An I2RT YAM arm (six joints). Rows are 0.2 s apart.
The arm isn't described. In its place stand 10 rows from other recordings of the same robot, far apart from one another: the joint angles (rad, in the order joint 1, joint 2, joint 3, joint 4, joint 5, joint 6), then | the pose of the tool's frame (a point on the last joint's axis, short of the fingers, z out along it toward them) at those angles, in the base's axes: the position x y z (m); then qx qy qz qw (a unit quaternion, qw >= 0).
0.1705 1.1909 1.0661 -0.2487 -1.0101 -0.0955 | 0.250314 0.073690 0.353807 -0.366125 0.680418 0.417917 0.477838
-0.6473 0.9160 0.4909 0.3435 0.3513 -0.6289 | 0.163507 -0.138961 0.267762 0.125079 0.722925 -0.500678 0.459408
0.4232 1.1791 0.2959 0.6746 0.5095 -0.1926 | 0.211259 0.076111 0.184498 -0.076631 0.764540 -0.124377 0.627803
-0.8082 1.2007 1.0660 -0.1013 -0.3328 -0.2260 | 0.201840 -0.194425 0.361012 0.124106 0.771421 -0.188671 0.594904
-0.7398 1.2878 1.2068 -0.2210 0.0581 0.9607 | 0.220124 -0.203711 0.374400 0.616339 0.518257 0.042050 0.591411
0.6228 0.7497 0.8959 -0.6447 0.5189 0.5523 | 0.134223 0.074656 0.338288 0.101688 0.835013 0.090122 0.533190
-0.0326 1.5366 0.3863 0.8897 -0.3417 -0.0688 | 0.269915 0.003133 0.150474 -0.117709 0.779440 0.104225 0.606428
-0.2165 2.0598 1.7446 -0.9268 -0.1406 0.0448 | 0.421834 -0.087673 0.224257 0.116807 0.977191 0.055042 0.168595
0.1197 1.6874 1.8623 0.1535 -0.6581 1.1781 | 0.372932 0.066785 0.510376 0.051230 0.608104 0.614897 0.499487
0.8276 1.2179 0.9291 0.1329 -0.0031 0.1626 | 0.195447 0.212845 0.331954 -0.249029 0.718066 0.309815 0.571297
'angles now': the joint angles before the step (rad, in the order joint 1, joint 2, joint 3, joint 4, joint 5, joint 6). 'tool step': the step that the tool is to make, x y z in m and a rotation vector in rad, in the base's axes. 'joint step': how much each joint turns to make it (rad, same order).
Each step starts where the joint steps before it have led.
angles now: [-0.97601 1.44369 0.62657 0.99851 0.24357 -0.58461]
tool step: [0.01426 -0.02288 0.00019 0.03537 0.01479 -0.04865]
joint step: [0.00228 0.09613 0.10679 -0.04804 0.05149 -0.00077]
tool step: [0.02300 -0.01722 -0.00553 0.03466 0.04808 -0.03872]
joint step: [0.03245 0.10260 0.10302 -0.04697 0.06830 -0.02937]
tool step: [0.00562 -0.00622 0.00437 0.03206 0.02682 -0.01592]
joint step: [0.00419 0.01071 0.05191 -0.08124 0.01984 -0.00458]
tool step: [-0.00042 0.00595 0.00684 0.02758 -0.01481 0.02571]
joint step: [0.00723 -0.03928 0.00073 -0.06482 -0.01719 0.03129]
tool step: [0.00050 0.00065 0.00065 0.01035 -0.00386 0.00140]
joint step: [0.00229 -0.00422 0.00305 -0.01681 0.00115 0.00992]
